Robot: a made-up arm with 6 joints. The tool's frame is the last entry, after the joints. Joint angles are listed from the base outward.
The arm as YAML. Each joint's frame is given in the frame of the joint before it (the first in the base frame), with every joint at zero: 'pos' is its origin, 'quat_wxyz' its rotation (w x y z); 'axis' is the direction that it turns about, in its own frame. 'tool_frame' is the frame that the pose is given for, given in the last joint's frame.
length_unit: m
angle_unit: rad
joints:
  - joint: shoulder
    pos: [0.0, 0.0, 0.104]
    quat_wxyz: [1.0, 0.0, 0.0, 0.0]
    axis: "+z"
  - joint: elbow
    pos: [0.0, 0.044, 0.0]
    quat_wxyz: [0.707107, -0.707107, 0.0, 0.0]
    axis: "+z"
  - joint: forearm
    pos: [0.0, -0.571, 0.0]
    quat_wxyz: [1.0, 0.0, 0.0, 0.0]
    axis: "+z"
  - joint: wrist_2
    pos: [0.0, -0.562, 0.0]
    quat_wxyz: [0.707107, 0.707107, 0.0, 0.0]
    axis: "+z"
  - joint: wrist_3
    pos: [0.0, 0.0, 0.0]
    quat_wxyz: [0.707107, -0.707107, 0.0, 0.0]
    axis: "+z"
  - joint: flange
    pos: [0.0, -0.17, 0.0]
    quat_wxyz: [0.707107, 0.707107, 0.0, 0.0]
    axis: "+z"
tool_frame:
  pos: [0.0, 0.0, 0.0]
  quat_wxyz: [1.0, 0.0, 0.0, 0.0]
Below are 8 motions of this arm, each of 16 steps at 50 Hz.
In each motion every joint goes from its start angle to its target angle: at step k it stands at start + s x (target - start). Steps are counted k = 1, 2, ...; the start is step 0. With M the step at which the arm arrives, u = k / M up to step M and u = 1 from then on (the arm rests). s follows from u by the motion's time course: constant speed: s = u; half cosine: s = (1 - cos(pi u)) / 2; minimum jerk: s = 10 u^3 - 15 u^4 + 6 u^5.
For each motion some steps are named. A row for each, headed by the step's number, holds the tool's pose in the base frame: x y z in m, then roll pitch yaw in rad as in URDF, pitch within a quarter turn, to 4 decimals.
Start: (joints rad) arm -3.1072 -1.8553 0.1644 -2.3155 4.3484 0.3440
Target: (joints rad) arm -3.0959 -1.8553 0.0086 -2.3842 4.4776 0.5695
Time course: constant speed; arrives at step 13
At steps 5, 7, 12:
5: 1.0748 -0.1184 -0.0366 0.7226 -0.3389 0.1338
7: 1.0789 -0.1159 -0.0479 0.7102 -0.3232 0.1803
12: 1.0879 -0.1093 -0.0770 0.6907 -0.2820 0.2938

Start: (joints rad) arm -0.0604 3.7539 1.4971 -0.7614 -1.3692 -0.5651
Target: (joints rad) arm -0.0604 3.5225 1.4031 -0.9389 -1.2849 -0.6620
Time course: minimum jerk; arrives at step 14
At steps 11, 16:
11: -0.8238 0.2248 -0.3757 2.0988 0.1685 -2.6209
16: -0.8167 0.2253 -0.3912 2.0990 0.1975 -2.6156

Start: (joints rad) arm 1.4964 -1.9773 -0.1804 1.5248 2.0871 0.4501
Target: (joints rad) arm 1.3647 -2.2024 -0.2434 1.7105 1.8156 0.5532
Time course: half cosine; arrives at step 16
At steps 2, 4, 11, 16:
2: -0.2651 -0.9040 -0.3914 -1.2644 -0.0663 1.0590
4: -0.2793 -0.8875 -0.4214 -1.2820 -0.0986 1.0619
11: -0.3460 -0.7686 -0.5911 -1.4111 -0.2707 1.0690
16: -0.3620 -0.7182 -0.6476 -1.4657 -0.3241 1.0677

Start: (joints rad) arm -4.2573 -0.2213 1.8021 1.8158 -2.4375 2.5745
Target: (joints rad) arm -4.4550 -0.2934 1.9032 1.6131 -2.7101 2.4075
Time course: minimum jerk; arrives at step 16
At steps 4, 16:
4: -0.0720 0.2968 0.6309 -1.7495 -0.7604 -1.9206
16: -0.0355 0.2409 0.6317 -1.5456 -0.7887 -2.4709

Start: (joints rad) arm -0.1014 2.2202 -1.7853 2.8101 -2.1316 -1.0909
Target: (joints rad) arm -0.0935 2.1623 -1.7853 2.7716 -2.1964 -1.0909
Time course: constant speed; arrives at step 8
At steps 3, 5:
3: 0.7681 -0.0799 0.1438 2.5469 -0.1358 0.7572
5: 0.7649 -0.0788 0.1537 2.5484 -0.1363 0.7479

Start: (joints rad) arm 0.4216 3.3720 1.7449 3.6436 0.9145 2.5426
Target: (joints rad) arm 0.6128 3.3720 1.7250 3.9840 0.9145 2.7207
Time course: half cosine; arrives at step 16
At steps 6, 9, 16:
6: -0.6826 -0.3929 -0.2956 -3.0000 -1.1953 -2.3066
9: -0.6526 -0.4379 -0.2919 -2.6308 -1.1905 -2.5749
16: -0.6065 -0.4955 -0.2852 -2.2013 -1.1143 -2.8607

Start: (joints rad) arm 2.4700 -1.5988 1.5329 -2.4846 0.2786 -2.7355
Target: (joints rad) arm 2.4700 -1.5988 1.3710 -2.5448 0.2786 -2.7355
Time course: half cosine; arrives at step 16
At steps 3, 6, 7, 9, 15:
3: 0.5112 -0.4263 0.8082 -0.1855 -0.2928 -2.7210
6: 0.5316 -0.4432 0.8043 -0.2186 -0.3107 -2.7246
7: 0.5401 -0.4502 0.8023 -0.2324 -0.3184 -2.7259
9: 0.5577 -0.4647 0.7977 -0.2610 -0.3346 -2.7283
15: 0.5927 -0.4937 0.7863 -0.3186 -0.3685 -2.7317

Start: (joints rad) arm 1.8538 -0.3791 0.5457 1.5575 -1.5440 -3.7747
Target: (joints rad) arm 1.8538 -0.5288 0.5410 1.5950 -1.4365 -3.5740
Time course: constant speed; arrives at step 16
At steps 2, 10, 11, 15, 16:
2: 0.1597 -0.0985 1.1933 -1.5109 0.8145 -1.2468
10: 0.1811 -0.1741 1.1888 -1.4017 0.9861 -1.1296
11: 0.1837 -0.1836 1.1878 -1.3833 1.0070 -1.1103
15: 0.1942 -0.2216 1.1831 -1.2943 1.0881 -1.0169
16: 0.1968 -0.2311 1.1817 -1.2671 1.1076 -0.9886

